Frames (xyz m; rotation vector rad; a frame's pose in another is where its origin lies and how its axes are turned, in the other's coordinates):
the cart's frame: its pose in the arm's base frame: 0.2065 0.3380 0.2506 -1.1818 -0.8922 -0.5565
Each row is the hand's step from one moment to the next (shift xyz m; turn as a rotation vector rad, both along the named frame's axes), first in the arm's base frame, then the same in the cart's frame.
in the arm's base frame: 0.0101 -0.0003 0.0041 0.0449 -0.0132 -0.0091
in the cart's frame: 0.0090 0.0055 -0.0028 0.0163 0.0358 -0.0269
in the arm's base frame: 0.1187 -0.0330 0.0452 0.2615 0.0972 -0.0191
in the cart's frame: 0.1007 0.0574 -0.0615 0.1360 0.2440 0.0119
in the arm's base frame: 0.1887 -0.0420 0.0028 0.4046 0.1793 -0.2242
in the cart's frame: 0.1036 0.1322 -0.0958 0.0511 0.4929 0.0237
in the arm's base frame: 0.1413 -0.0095 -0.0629 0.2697 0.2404 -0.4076
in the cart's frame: 0.0253 0.1413 -0.0583 -0.1711 0.5072 0.1009
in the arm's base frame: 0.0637 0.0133 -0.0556 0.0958 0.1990 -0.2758
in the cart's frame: -0.0099 0.0841 -0.0127 -0.1611 0.2870 0.1286
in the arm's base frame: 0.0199 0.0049 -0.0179 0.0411 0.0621 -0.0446
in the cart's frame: -0.0035 0.0268 -0.0033 -0.0097 0.0756 0.0415
